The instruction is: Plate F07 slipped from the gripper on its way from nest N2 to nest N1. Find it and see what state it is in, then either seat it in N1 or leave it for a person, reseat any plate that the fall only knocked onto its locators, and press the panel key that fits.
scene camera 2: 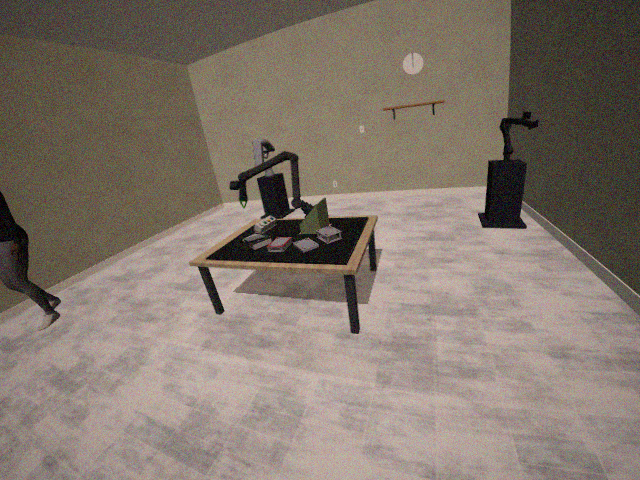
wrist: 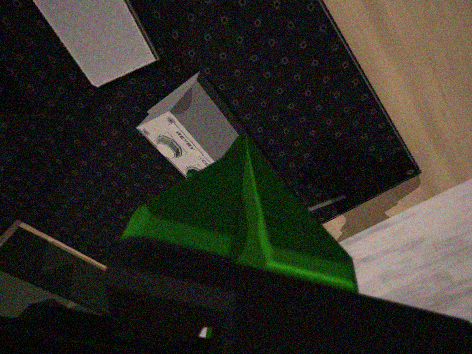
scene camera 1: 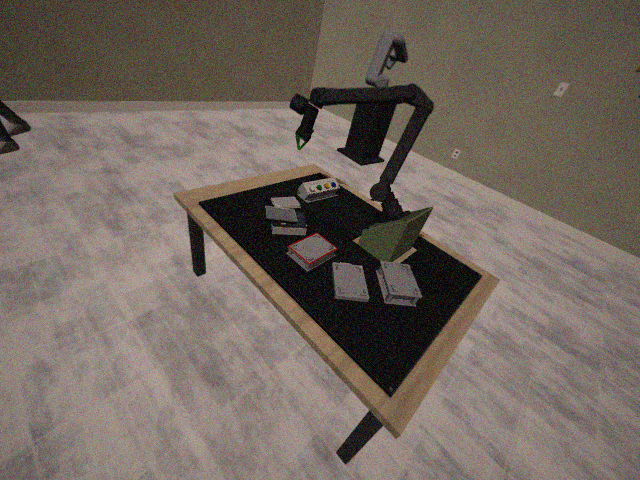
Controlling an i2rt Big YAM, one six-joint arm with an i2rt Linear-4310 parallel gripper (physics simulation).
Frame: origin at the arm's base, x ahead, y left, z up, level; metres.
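Seen in the pictures: gripper, fingertip midpoint: (scene camera 2: 244, 208) (wrist: 242, 147) (scene camera 1: 298, 149); arm's base, origin of the base link: (scene camera 2: 311, 212) (scene camera 1: 394, 218).
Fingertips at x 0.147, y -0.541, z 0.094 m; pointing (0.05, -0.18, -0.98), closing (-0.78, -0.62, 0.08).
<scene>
Pixels of each thing's top centre, then the offset from my fingertips to it. "pt": a spot on its surface instead. Level surfaces: height alone.
- key panel, middle of its top: (wrist: 223, 192) (scene camera 1: 321, 181) (scene camera 2: 264, 219) 0.105 m back, 0.096 m left, 0.139 m down
- grey block, surface spot: (scene camera 1: 288, 228) pt 0.245 m ahead, 0.315 m left, 0.187 m down
- small light plate, middle of its top: (wrist: 87, 15) (scene camera 1: 285, 201) 0.113 m ahead, 0.105 m left, 0.209 m down
- red-edged plate, middle of its top: (scene camera 1: 313, 246) (scene camera 2: 279, 241) 0.227 m ahead, 0.459 m left, 0.177 m down
- low grey plate, middle of its top: (scene camera 1: 350, 278) (scene camera 2: 305, 242) 0.196 m ahead, 0.646 m left, 0.197 m down
- stacked grey unit, middle of its top: (scene camera 1: 400, 276) (scene camera 2: 327, 229) 0.048 m ahead, 0.755 m left, 0.161 m down
- black mat, its level: 0.223 m down
- table's wooden rim, surface spot: (scene camera 1: 310, 335) pt 0.444 m ahead, 0.735 m left, 0.236 m down
My gripper (scene camera 1: 299, 147) (scene camera 2: 244, 206) (wrist: 242, 147) is shut and empty, above the table's far left part. In the wrist view its green fingers cover part of the key panel (scene camera 1: 318, 190) (scene camera 2: 265, 224) (wrist: 207, 117); the white key by "RETRY" and a bit of the green key show. A grey plate (scene camera 1: 282, 213) lies over a grey block (scene camera 1: 288, 228), its seating unclear. A small light plate (scene camera 1: 285, 202) is behind them. A red-edged plate (scene camera 1: 313, 247) (scene camera 2: 280, 243) tops another block. Farther right are a low grey plate (scene camera 1: 350, 282) (scene camera 2: 306, 244) and a stacked grey unit (scene camera 1: 399, 282) (scene camera 2: 329, 234). Plate and nest labels are unreadable.
A green wedge-shaped body (scene camera 1: 395, 236) (scene camera 2: 314, 219) stands by the arm's base, behind the grey units. The black mat (scene camera 1: 377, 335) lies within the table's wooden rim (scene camera 1: 310, 335). A person (scene camera 2: 18, 253) is at the left in scene camera 2.
</scene>
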